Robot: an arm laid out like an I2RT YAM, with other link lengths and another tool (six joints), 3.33 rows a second.
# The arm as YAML. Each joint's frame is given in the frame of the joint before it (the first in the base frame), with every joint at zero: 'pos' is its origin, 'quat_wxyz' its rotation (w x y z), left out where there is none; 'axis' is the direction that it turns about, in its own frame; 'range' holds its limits. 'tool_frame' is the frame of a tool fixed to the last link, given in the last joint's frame.
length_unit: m
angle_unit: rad
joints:
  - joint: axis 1
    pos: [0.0, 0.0, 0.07]
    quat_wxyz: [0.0, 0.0, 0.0, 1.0]
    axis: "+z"
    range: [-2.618, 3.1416]
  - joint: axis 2
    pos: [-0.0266, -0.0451, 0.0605]
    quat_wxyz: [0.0, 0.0, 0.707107, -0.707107]
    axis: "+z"
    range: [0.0, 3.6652]
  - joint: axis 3
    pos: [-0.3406, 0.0, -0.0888]
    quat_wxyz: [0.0, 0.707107, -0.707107, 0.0]
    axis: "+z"
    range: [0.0, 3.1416]
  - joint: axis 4
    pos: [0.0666, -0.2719, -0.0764]
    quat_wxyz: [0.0, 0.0, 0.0, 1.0]
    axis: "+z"
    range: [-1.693, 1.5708]
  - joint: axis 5
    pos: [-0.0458, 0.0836, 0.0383]
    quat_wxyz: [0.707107, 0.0, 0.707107, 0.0]
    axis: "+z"
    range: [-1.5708, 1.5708]
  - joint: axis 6
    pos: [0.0, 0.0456, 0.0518]
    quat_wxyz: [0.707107, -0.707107, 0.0, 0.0]
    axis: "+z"
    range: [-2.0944, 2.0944]
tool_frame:
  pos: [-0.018, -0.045, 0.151]
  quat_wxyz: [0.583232, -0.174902, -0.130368, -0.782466]
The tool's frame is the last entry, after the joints.
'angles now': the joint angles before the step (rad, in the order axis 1, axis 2, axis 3, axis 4, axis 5, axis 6). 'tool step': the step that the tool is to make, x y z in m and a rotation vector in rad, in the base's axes. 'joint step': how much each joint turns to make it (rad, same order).
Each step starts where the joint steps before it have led.
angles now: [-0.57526 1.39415 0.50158 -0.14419 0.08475 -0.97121]
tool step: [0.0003 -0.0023 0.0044 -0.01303 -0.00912 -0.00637]
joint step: [-0.00081 -0.01139 0.00132 0.00187 0.00798 0.00170]
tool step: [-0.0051 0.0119 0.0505 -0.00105 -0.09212 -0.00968]
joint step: [-0.00038 -0.19379 0.05873 -0.17732 -0.03593 0.03511]
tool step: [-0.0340 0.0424 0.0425 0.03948 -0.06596 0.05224]
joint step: [0.00045 -0.27963 0.04454 -0.29035 -0.08631 -0.00025]
